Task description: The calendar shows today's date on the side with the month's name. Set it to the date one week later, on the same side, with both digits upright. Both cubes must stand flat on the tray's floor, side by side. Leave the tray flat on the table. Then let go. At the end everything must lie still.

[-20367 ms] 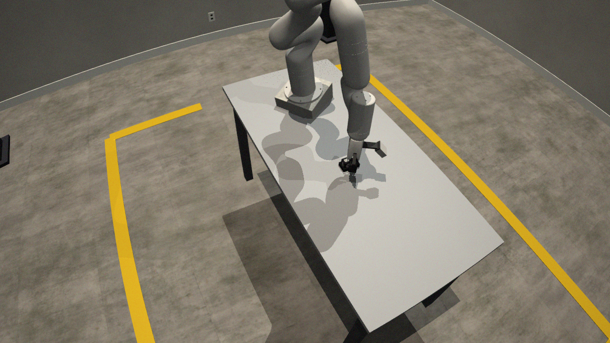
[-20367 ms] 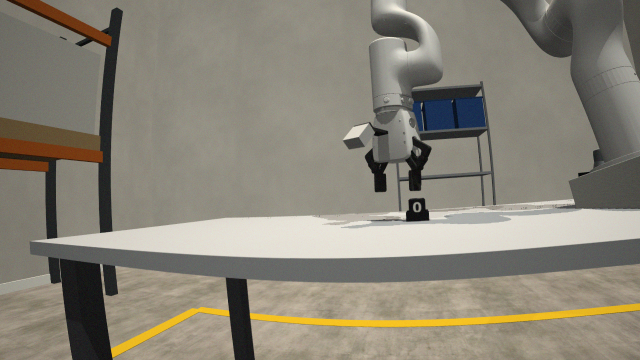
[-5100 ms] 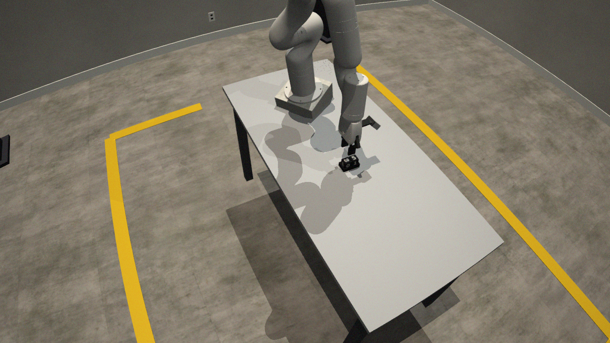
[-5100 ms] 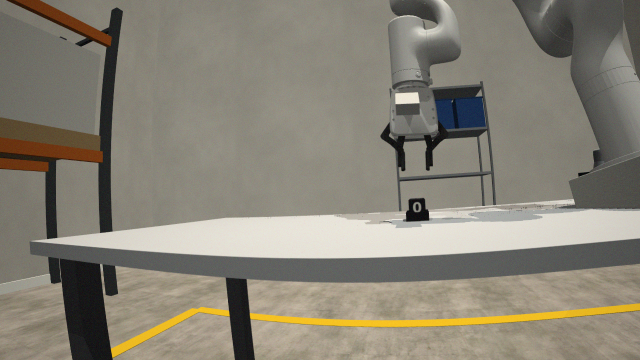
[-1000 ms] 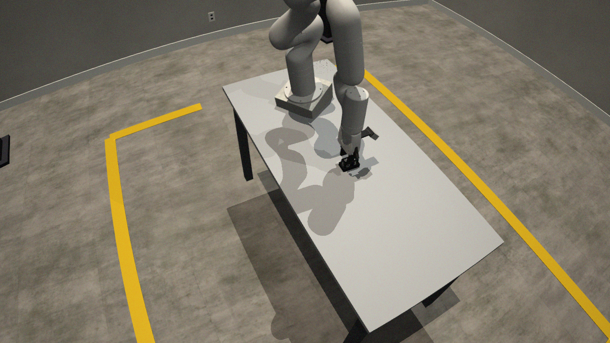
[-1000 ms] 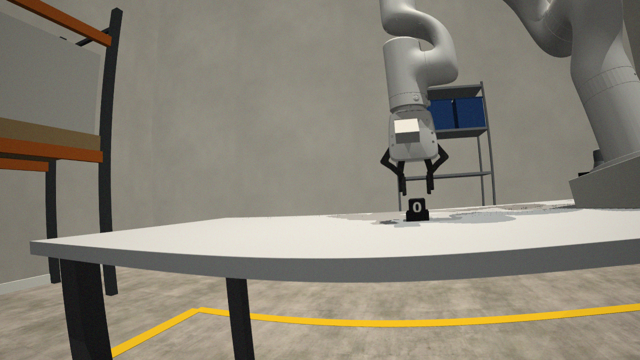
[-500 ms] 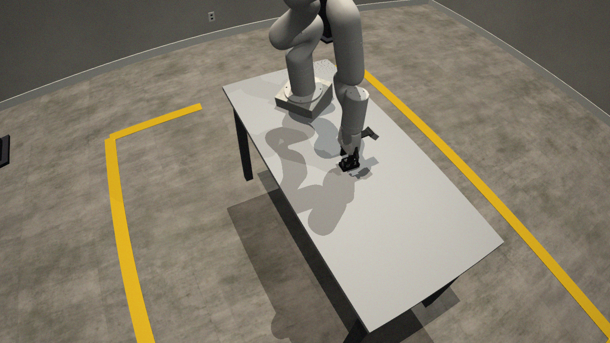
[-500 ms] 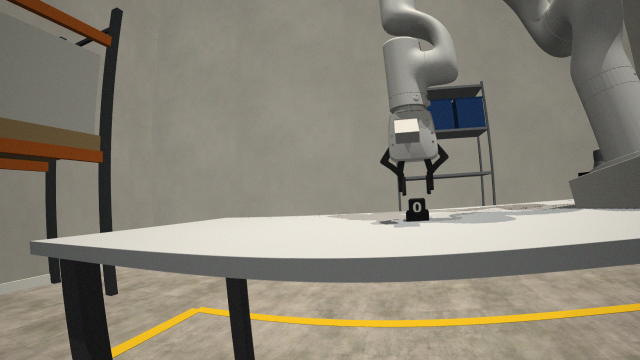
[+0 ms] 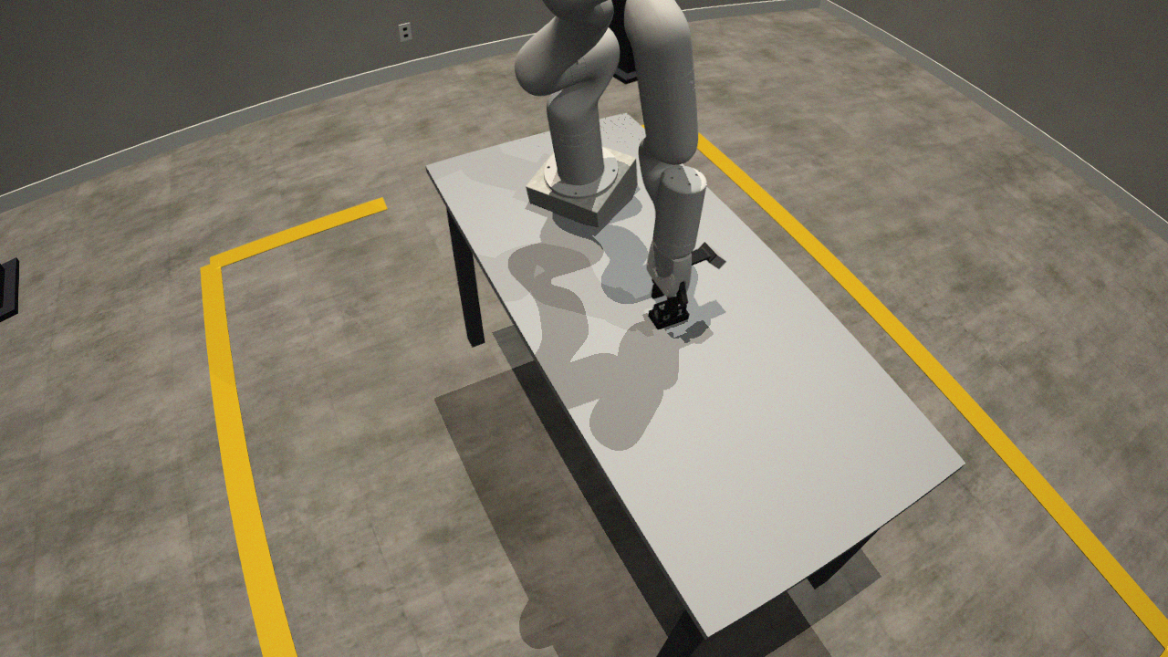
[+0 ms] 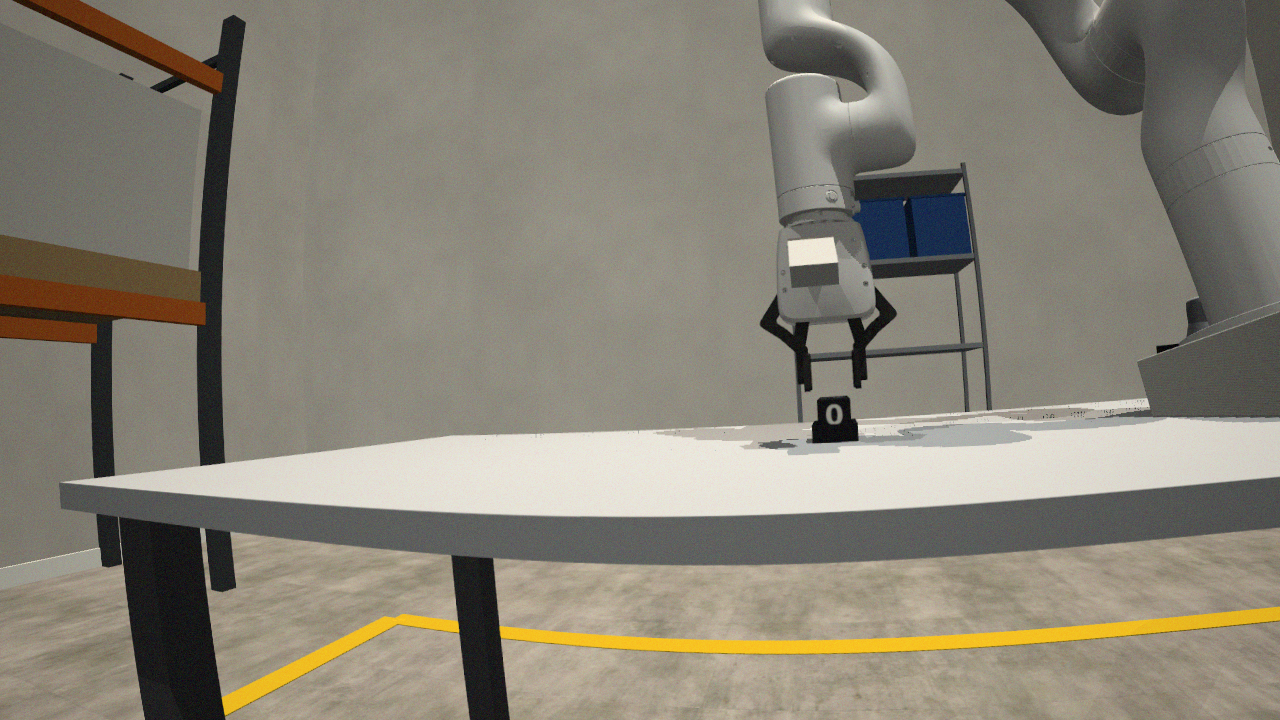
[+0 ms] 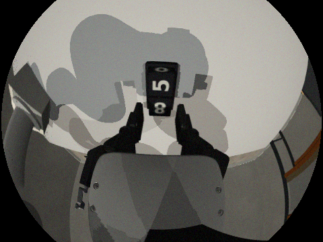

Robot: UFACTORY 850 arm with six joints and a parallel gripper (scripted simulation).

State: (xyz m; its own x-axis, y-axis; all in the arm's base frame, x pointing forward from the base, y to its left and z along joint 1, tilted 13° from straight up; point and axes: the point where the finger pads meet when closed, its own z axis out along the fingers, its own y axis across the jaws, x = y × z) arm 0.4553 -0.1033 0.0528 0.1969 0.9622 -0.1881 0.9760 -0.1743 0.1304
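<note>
Right now my hand is 4 cm above the black cube. Also, from my hand: black tray (2 cm to the left, 6 cm below).
</note>
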